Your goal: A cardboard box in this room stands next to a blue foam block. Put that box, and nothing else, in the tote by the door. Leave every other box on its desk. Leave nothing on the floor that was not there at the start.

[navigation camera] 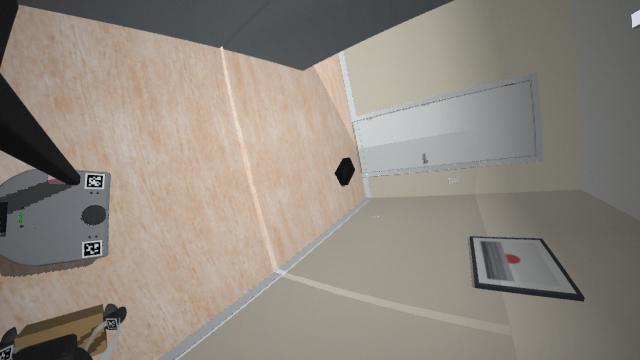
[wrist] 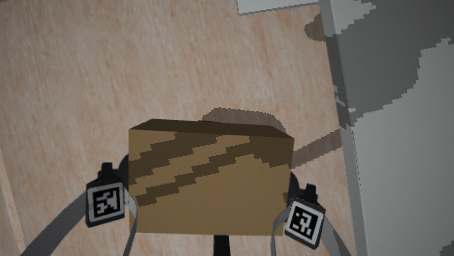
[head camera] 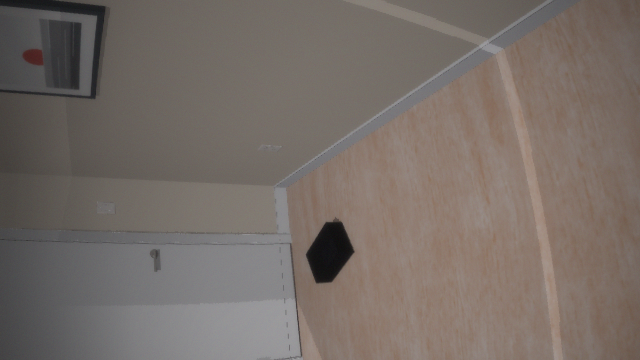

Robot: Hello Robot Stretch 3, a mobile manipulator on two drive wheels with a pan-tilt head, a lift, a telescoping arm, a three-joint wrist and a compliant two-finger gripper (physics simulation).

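Pixels of known places: gripper, fingertip midpoint: [navigation camera: 68, 323]; robot's base at its link origin: [navigation camera: 94, 213].
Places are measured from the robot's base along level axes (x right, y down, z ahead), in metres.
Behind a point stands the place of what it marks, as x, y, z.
My gripper [navigation camera: 62, 326] @(0.143, -0.763, -0.021) [wrist: 209, 177] @(0.143, -0.763, -0.021) is shut on a brown cardboard box [navigation camera: 50, 324] @(0.125, -0.794, -0.038) [wrist: 215, 200]. One finger presses each end of the box, which is held above the wood floor and casts a shadow there in the wrist view. The black tote [head camera: 330, 252] @(-0.387, -0.003, 2.218) [navigation camera: 345, 171] @(-0.390, -0.003, 2.242) stands on the floor near the white door [head camera: 150, 320] @(-0.850, -0.969, 2.597) [navigation camera: 450, 130] @(-0.791, -1.245, 2.615), well away from the gripper. The inside of the tote is too dark to make out. The blue foam block does not show in these views.
A wall with a pale baseboard [head camera: 400, 102] @(0.368, -0.083, 1.553) [navigation camera: 230, 310] @(0.657, -0.046, 0.631) [wrist: 354, 170] runs along one side towards the door corner. A large dark grey panel [navigation camera: 250, 30] @(-1.142, -0.271, 0.608) stands on the other side. My round base [navigation camera: 55, 220] @(0.015, -0.160, -0.106) shows at the navigation view's left. A framed picture [head camera: 92, 50] @(0.381, -1.343, 1.479) [navigation camera: 525, 267] @(0.383, -1.586, 1.474) hangs on the wall.
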